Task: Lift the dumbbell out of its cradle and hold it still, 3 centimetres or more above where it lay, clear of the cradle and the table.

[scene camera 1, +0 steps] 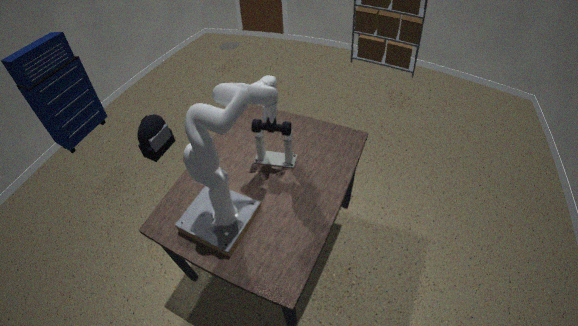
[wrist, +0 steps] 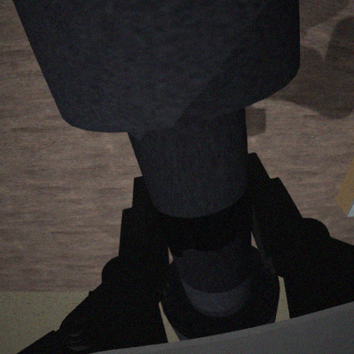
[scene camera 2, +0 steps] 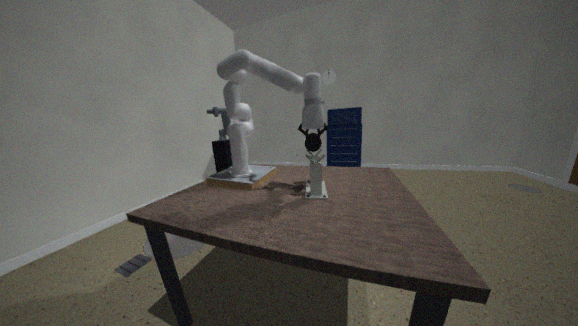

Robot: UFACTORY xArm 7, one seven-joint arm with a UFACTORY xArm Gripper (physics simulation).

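Frame: origin at the arm's base, x up, y right, z ahead, level; metres.
Where they show: gripper, fingertip midpoint: (scene camera 1: 272, 129); arm's base, link origin: (scene camera 1: 225, 215) (scene camera 2: 241, 173).
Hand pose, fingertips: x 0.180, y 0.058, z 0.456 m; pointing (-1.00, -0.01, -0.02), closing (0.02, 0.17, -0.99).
Each offset is from my fingertips to the centre of the thing. Level surfaces: height alone.
The black dumbbell {dz +0.000, dx +0.014, dy -0.002 m} (scene camera 1: 286, 128) (scene camera 2: 313, 143) (wrist: 165, 60) hangs roughly level above the white two-post cradle {dz +0.007, dx -0.133, dy -0.002 m} (scene camera 1: 288, 151) (scene camera 2: 316, 179). In scene camera 2, its near round end is just above the open V-shaped fork, with a small gap showing. In scene camera 1, its ends line up over the two post tops. My gripper (scene camera 1: 271, 122) (scene camera 2: 313, 134) (wrist: 199, 189) is shut on the dumbbell's handle from above, one finger on each side. In the wrist view, one large weight fills the top and part of the other end shows low down between the fingers. The cradle stands upright on the table {dx -0.230 m} (scene camera 1: 320, 200) (scene camera 2: 380, 230) (wrist: 65, 200).
The arm's grey base plate (scene camera 1: 200, 212) (scene camera 2: 262, 173) is on the table, to the left of the cradle in both scene views. A blue tool cabinet (scene camera 1: 67, 100) (scene camera 2: 344, 142) stands on the floor beyond the table. A black object (scene camera 1: 150, 131) shows left of the arm.
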